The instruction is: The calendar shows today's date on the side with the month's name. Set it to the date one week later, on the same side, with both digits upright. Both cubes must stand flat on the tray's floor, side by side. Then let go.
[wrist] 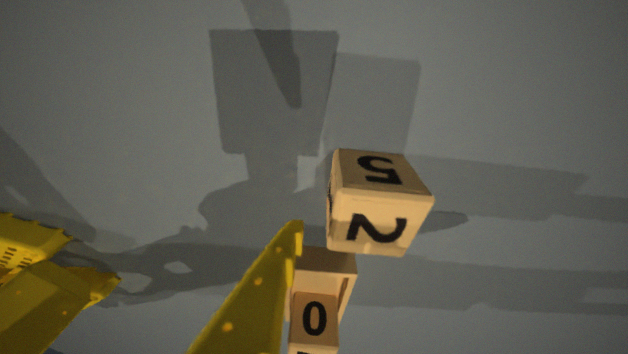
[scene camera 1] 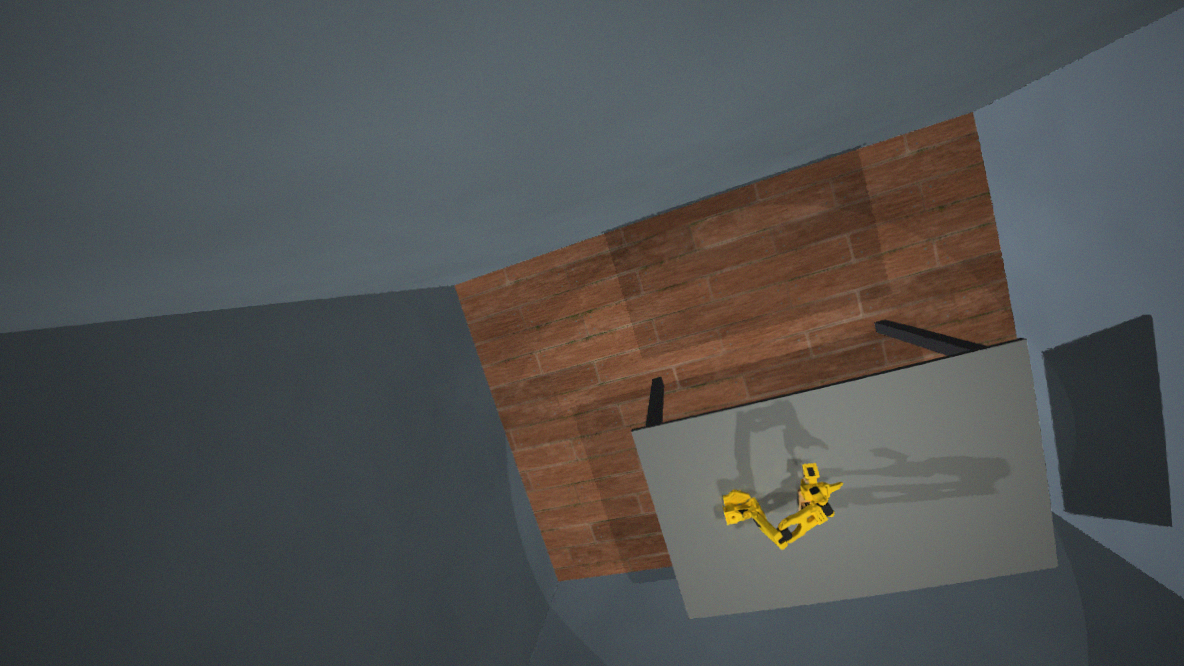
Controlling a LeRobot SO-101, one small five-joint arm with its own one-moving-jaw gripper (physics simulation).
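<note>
A pale wooden cube (wrist: 375,220) shows a black 5 on its upper face in the wrist view and a black 2 on the face below. Both digits look turned over from this side. It overlaps one corner of the wooden tray (wrist: 325,260); whether it touches the tray is unclear. A second cube (wrist: 314,319) with a 0 stands in the tray, its lower face cut off by the picture edge. My gripper (scene camera 1: 819,492) is open: its fixed jaw (wrist: 260,290) shows left of the 5-2 cube with a gap between, and the moving jaw is out of the wrist view. The month's name is hidden.
The grey table top (scene camera 1: 943,530) carries the yellow arm (scene camera 1: 798,526). Yellow arm parts (wrist: 45,290) show at the left of the wrist view. Shadows of the arm and calendar lie on the table. The table's long edge runs beside the wooden floor (scene camera 1: 728,289).
</note>
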